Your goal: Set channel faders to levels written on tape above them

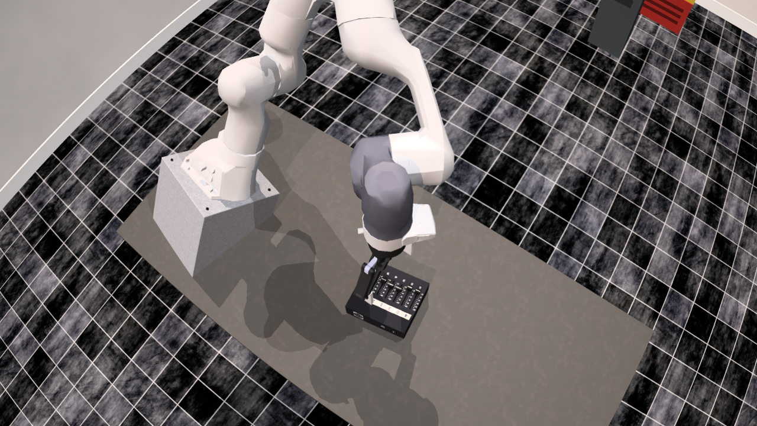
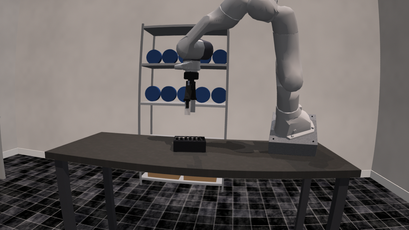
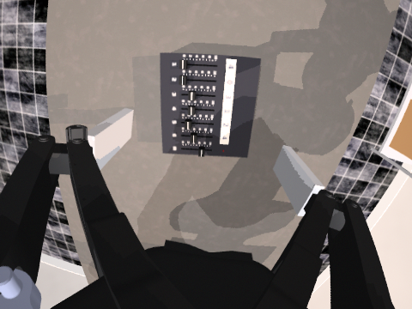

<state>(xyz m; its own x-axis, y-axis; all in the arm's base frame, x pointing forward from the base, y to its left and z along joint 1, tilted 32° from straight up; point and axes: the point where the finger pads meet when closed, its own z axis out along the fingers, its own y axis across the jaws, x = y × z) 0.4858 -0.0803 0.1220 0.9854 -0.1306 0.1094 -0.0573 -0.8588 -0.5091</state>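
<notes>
My gripper is now 7 cm past the master fader and 13 cm above it.
</notes>
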